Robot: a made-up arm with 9 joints. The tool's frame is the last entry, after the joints.
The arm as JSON. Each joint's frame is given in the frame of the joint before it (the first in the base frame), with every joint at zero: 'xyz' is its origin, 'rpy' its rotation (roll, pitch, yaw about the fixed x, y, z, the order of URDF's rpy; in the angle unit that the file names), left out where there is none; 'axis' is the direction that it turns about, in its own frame. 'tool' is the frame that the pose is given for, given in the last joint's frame.
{
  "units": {
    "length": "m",
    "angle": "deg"
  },
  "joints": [
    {
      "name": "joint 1",
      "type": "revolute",
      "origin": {
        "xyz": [
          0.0,
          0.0,
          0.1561
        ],
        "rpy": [
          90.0,
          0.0,
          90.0
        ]
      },
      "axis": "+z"
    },
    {
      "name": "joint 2",
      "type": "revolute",
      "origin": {
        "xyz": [
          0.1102,
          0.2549,
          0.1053
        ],
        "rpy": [
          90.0,
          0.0,
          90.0
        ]
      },
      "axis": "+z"
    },
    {
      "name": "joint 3",
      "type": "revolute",
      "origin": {
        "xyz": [
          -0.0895,
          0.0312,
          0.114
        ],
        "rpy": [
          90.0,
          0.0,
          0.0
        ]
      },
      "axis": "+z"
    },
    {
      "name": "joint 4",
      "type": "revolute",
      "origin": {
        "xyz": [
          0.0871,
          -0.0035,
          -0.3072
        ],
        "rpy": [
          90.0,
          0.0,
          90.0
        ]
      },
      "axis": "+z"
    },
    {
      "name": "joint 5",
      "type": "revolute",
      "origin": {
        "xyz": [
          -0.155,
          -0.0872,
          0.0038
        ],
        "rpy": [
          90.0,
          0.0,
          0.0
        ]
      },
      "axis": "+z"
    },
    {
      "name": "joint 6",
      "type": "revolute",
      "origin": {
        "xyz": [
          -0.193,
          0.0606,
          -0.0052
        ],
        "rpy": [
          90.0,
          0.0,
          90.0
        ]
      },
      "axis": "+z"
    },
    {
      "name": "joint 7",
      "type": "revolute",
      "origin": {
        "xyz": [
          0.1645,
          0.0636,
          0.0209
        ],
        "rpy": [
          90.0,
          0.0,
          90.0
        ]
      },
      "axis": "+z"
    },
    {
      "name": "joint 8",
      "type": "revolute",
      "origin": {
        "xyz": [
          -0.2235,
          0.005,
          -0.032
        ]
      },
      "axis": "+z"
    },
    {
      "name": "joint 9",
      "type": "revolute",
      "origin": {
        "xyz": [
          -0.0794,
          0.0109,
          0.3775
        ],
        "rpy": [
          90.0,
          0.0,
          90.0
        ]
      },
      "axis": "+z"
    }
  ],
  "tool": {
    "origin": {
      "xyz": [
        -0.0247,
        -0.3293,
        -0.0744
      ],
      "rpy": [
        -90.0,
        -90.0,
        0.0
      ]
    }
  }
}
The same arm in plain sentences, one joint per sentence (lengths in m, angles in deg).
The arm has nine revolute joints in a row. What follows holds with every joint at zero, and every direction is one of the base frame's. The first joint sits 0.1561 m along +z from the base frame's origin and turns about +x. The second joint sits 0.1053 m along +x and 0.1102 m along +y and 0.2549 m along +z from the first joint and turns about +y. The third joint sits 0.0312 m along +x and 0.114 m along +y and 0.0895 m along -z from the second joint and turns about -x. The fourth joint sits 0.3072 m along +x and 0.0035 m along -y and 0.0871 m along +z from the third joint and turns about +z. The fifth joint sits 0.0872 m along +x and 0.155 m along -y and 0.0038 m along +z from the fourth joint and turns about +x. The sixth joint sits 0.0052 m along -x and 0.193 m along -y and 0.0606 m along +z from the fifth joint and turns about +y. The seventh joint sits 0.0636 m along +x and 0.0209 m along +y and 0.1645 m along +z from the sixth joint and turns about +z. The eighth joint sits 0.2235 m along -x and 0.005 m along +y and 0.032 m along -z from the seventh joint and turns about +z. The ninth joint sits 0.0794 m along -x and 0.0109 m along +y and 0.3775 m along +z from the eighth joint and turns about +x. The tool frame, which is the frame that the pose is given for, sits 0.0744 m along -x and 0.0247 m along -y and 0.3293 m along -z from the ninth joint; its axes are parallel to the base frame's.
